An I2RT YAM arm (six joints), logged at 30 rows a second.
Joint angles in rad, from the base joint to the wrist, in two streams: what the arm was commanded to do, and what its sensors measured. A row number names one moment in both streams.
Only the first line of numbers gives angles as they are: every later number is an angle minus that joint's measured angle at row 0.
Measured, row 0:
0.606, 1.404, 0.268, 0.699, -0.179, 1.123
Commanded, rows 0 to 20:
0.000, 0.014, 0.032, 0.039, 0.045, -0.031
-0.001, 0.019, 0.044, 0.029, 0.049, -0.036
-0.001, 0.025, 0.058, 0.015, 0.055, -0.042
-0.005, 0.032, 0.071, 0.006, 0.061, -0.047
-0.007, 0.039, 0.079, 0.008, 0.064, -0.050
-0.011, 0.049, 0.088, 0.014, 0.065, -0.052
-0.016, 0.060, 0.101, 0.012, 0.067, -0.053
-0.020, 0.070, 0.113, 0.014, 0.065, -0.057
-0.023, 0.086, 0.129, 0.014, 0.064, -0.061
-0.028, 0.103, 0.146, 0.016, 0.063, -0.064
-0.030, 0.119, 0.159, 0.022, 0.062, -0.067
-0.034, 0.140, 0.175, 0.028, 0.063, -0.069
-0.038, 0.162, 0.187, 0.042, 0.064, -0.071
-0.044, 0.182, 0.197, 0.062, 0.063, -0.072
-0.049, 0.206, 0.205, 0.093, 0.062, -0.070
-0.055, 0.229, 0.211, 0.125, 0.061, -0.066
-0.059, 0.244, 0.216, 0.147, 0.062, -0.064
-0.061, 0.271, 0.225, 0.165, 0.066, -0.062
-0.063, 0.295, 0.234, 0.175, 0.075, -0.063
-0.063, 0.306, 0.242, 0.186, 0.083, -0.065
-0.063, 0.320, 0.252, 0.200, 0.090, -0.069
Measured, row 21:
-0.063, 0.297, 0.234, 0.111, 0.053, -0.051
